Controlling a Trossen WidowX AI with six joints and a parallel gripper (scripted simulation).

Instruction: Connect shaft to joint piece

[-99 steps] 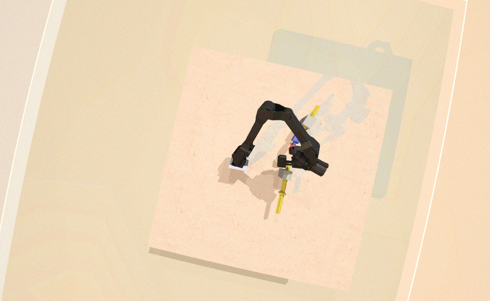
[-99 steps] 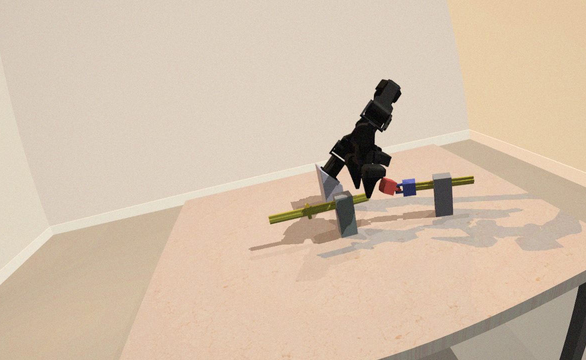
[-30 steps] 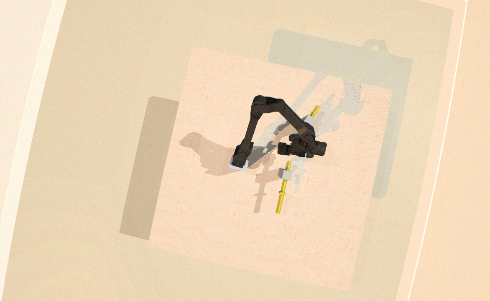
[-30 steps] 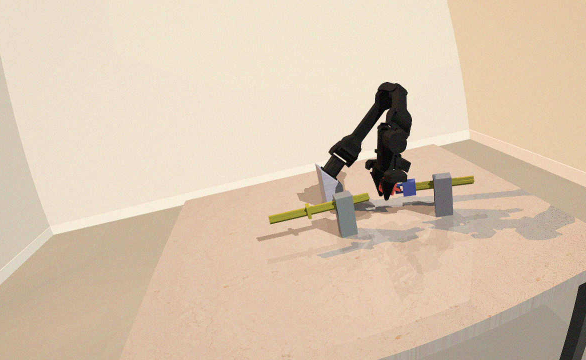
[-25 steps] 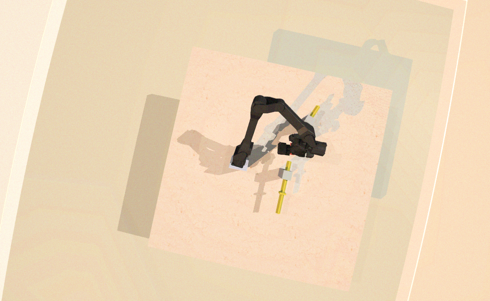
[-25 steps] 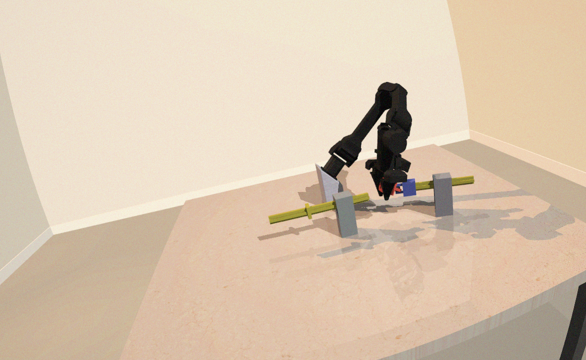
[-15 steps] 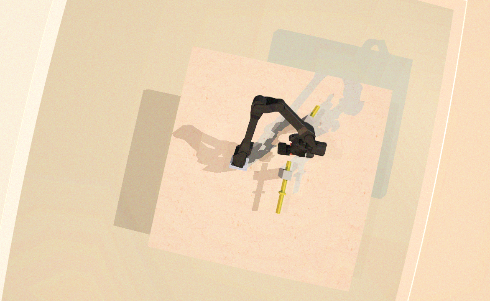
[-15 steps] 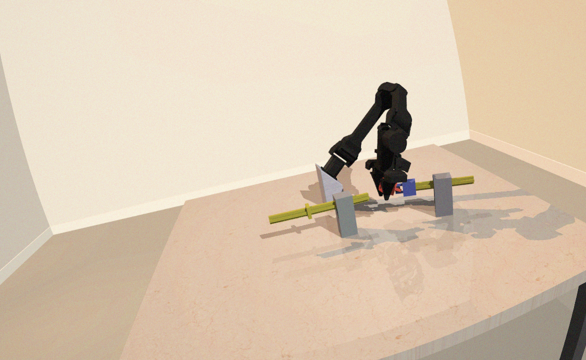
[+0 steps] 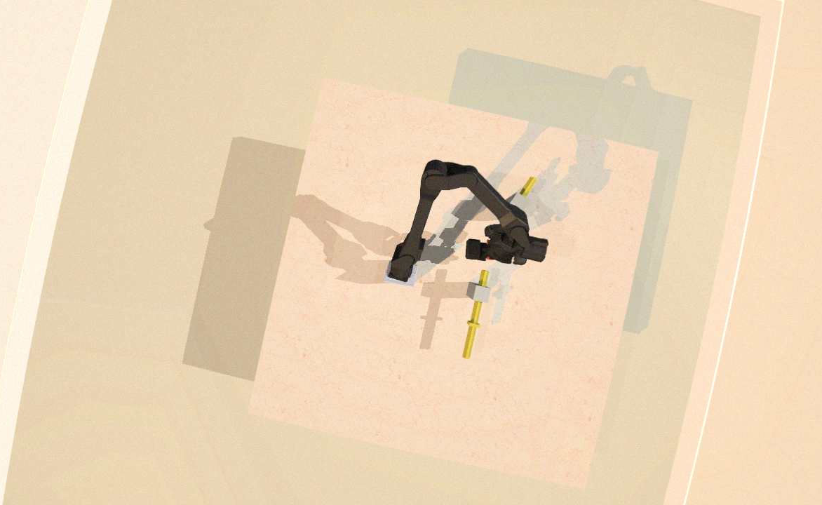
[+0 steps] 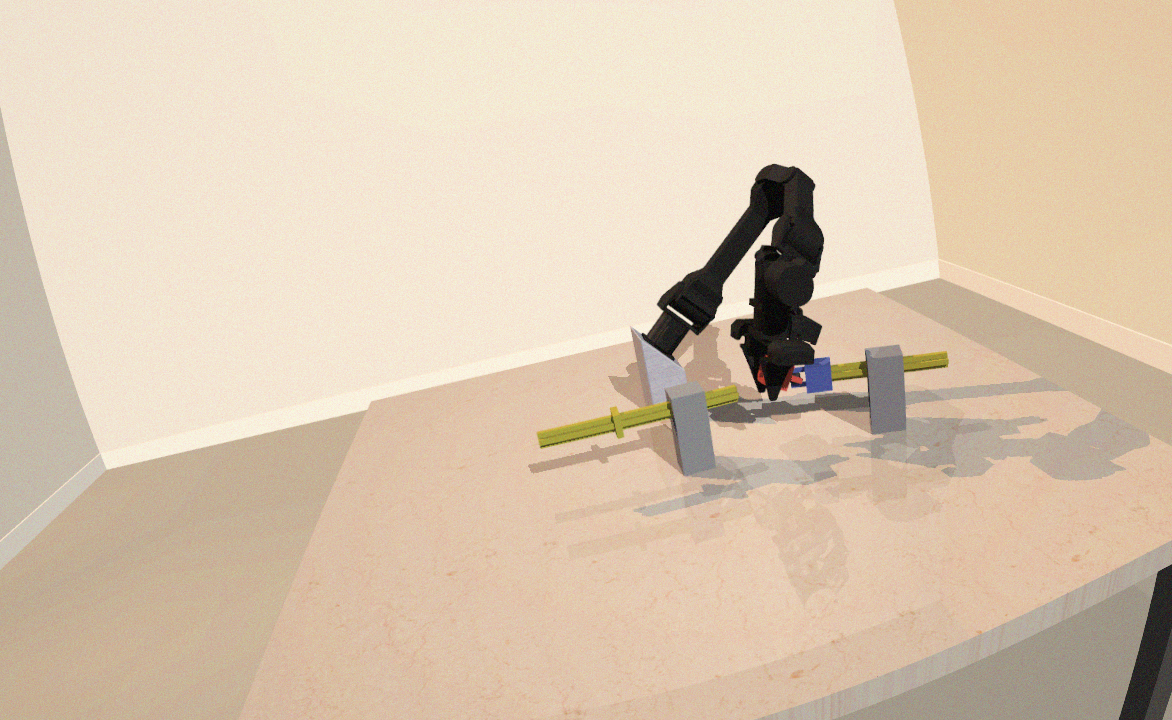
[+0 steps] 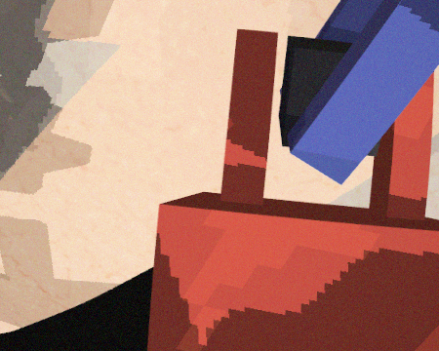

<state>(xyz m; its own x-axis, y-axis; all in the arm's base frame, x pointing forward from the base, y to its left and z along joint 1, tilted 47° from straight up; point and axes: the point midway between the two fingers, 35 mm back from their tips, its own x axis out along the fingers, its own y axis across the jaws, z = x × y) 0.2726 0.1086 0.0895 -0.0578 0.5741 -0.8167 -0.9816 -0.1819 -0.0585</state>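
Right now my gripper tip is 3 cm below the red square joint piece and 2 cm to the right of it.
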